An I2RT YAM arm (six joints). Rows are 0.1 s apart.
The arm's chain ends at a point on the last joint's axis. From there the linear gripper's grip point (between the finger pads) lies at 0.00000 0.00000 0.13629 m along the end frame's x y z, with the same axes.
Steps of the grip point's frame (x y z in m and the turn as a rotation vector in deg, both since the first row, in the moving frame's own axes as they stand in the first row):
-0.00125 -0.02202 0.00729 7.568 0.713 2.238
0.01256 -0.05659 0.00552 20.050 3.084 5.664
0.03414 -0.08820 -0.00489 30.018 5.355 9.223
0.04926 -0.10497 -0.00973 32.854 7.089 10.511
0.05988 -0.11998 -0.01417 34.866 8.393 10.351
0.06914 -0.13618 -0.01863 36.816 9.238 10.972
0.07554 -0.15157 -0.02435 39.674 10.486 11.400
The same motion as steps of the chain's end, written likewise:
-0.00329 -0.00411 0.00849 7.568 0.713 2.238
0.00306 -0.01032 0.01397 20.050 3.084 5.664
0.01645 -0.02142 0.01392 30.018 5.355 9.223
0.02649 -0.03315 0.01299 32.854 7.089 10.511
0.03407 -0.04453 0.01160 34.866 8.393 10.351
0.04081 -0.05741 0.01011 36.816 9.238 10.972
0.04387 -0.06802 0.00903 39.674 10.486 11.400

